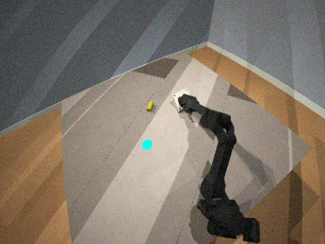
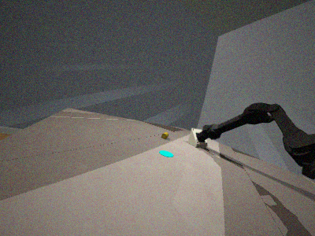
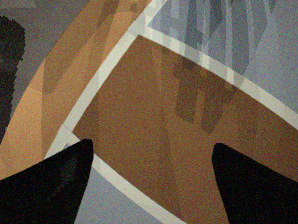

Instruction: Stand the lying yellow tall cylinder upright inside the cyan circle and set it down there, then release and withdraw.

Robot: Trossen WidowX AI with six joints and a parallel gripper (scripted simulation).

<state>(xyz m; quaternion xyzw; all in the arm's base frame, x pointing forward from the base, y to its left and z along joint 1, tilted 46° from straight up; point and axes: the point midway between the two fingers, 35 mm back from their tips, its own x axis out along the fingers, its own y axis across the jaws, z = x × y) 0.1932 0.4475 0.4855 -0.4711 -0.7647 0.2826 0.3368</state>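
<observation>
Right now the yellow tall cylinder is 800 mm to the right of my gripper tip, 50 mm below it and 20 mm ahead of it. The rest, counted from my gripper tip: cyan circle (560 mm to the right, 150 mm ahead, 60 mm below).
</observation>
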